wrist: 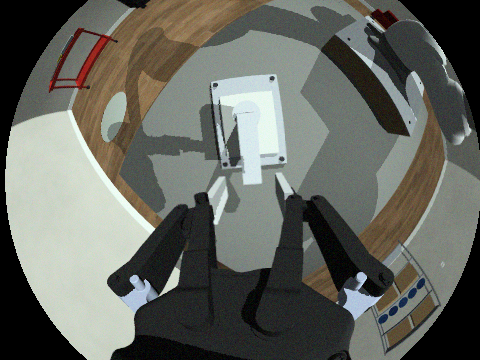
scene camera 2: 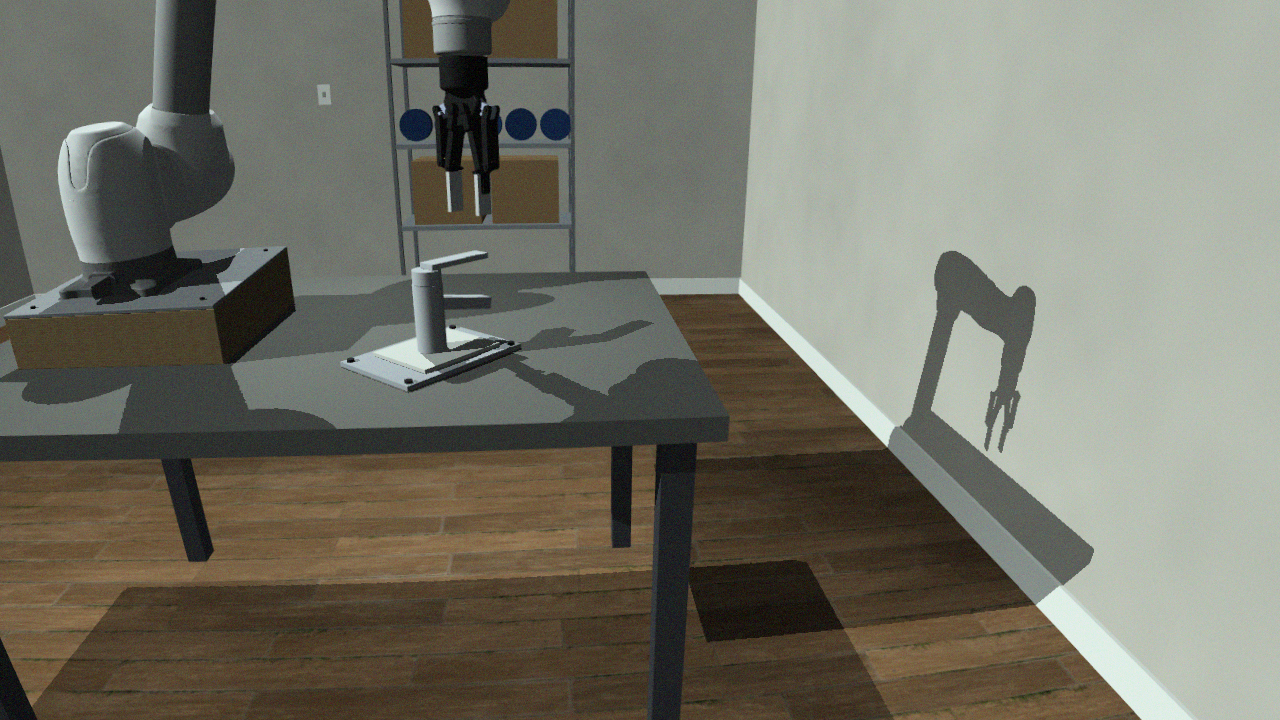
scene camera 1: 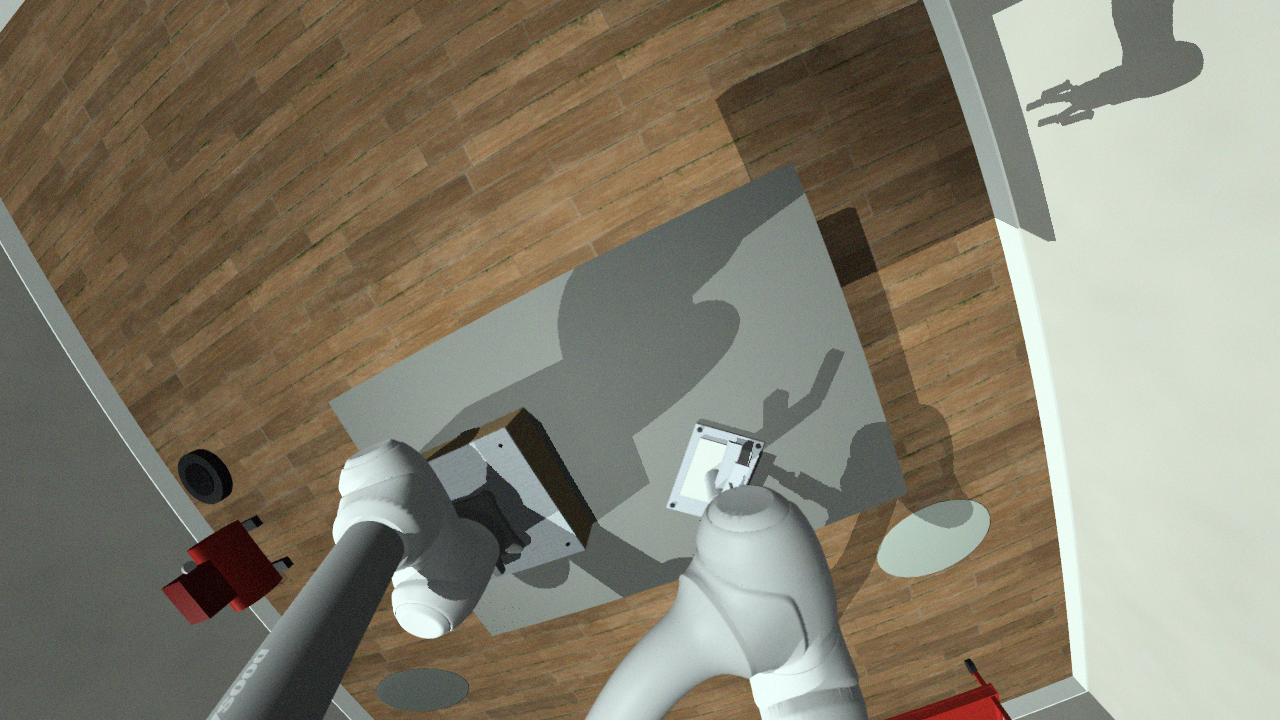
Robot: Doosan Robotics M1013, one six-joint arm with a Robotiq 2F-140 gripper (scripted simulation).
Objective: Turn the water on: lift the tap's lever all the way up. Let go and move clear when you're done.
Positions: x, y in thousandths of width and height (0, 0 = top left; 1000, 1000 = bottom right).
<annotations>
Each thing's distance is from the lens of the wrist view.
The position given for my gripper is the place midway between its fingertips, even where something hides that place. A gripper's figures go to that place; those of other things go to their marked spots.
my gripper (wrist: 522, 515): 20 cm
tap lever (wrist: 516, 340): 26 cm
</annotations>
